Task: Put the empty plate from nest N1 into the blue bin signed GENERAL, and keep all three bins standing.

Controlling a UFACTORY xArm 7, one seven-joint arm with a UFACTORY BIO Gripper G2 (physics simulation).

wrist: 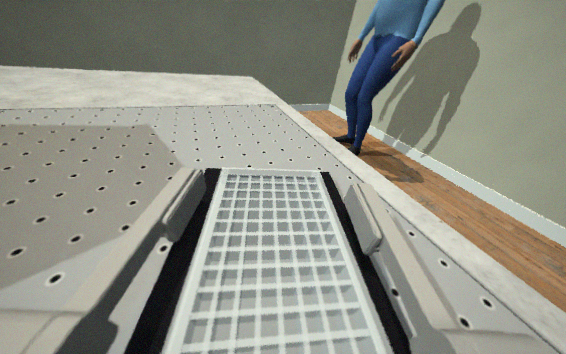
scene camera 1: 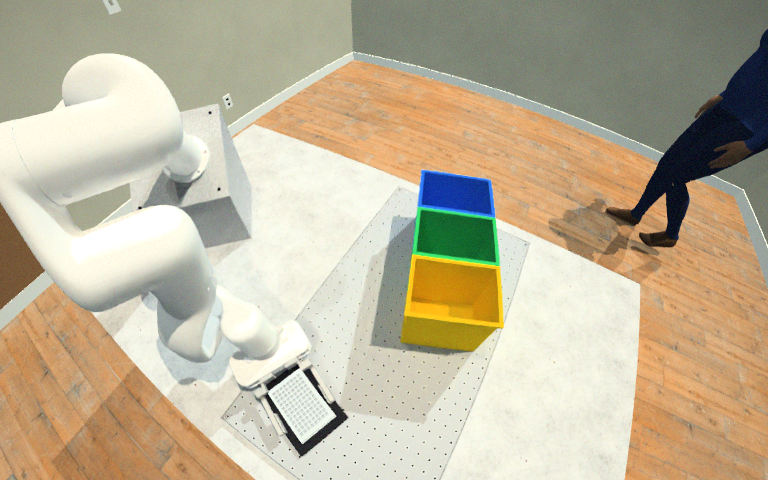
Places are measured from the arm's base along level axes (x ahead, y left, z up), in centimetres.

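Pixels of known places: end effector, tool point: [wrist: 276, 208] [scene camera 1: 302, 408]; arm's base, origin of the base link: [scene camera 1: 186, 159].
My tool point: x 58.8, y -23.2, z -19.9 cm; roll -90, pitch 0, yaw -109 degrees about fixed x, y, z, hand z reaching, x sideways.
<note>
For each thing: its top centre in the pictures, then the offset to it from my tool point. "pt": a spot on its surface instead. Level surfaces: height alone.
- empty plate, middle of its top: [wrist: 276, 232] [scene camera 1: 299, 404] dz -0.6, dx -1.2, dy +0.3 cm
- black nest, surface spot: [wrist: 159, 300] pt dz -2.1, dx -2.4, dy +6.2 cm
- blue bin, middle of its top: [scene camera 1: 456, 192] dz +14.7, dx +1.6, dy +56.7 cm
- green bin, middle of its top: [scene camera 1: 457, 234] dz +14.7, dx +7.2, dy +44.9 cm
- yellow bin, middle of its top: [scene camera 1: 456, 289] dz +14.7, dx +12.9, dy +33.2 cm
- perforated board, its level: dz -3.2 cm
The empty plate [scene camera 1: 300, 396] [wrist: 280, 275], white with a grid of square wells, lies in the black nest [scene camera 1: 338, 417] [wrist: 159, 300] near the front of the perforated board. My gripper [scene camera 1: 308, 417] [wrist: 274, 210] is open, one finger along each long side of the plate. In the wrist view both finger pads stand apart from the plate's sides, near the nest's black edges. The blue bin [scene camera 1: 457, 192] stands upright at the back of the row of bins; its sign does not show. No label N1 is readable.
The green bin [scene camera 1: 456, 236] and the yellow bin [scene camera 1: 438, 335] stand upright in a row with the blue one, close together on the perforated board [scene camera 1: 390, 390] [wrist: 210, 125]. A person [scene camera 1: 688, 147] [wrist: 372, 70] stands on the wooden floor beyond the table.
</note>
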